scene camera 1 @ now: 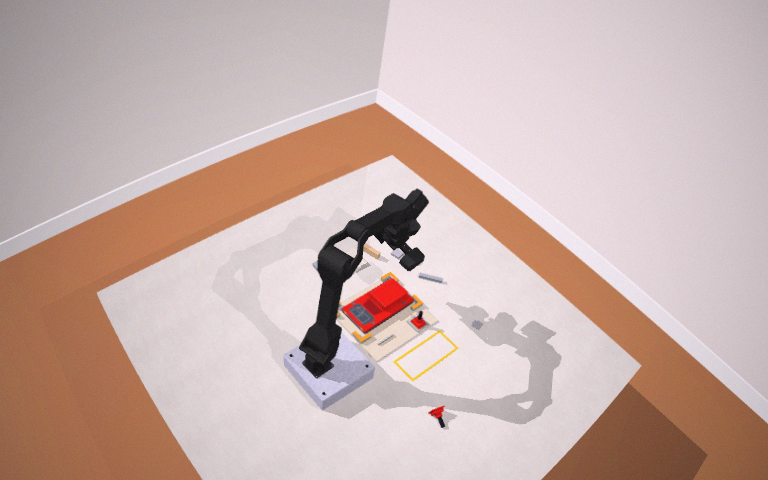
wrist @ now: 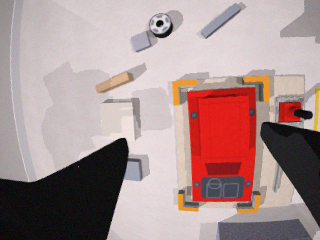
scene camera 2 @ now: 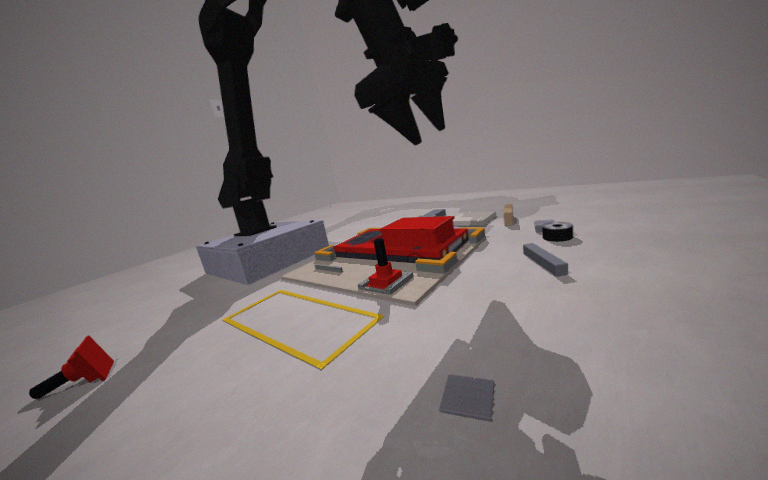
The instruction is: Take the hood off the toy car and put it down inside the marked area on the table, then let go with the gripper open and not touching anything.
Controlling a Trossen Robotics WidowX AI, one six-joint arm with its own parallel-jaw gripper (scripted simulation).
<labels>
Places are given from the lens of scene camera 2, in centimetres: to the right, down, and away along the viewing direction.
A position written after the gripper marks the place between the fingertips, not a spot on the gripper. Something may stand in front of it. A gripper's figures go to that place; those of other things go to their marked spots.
gripper [scene camera 2: 431, 136]: 7, -16, 42
red toy car [scene camera 2: 397, 253]: 2, 2, 41
</labels>
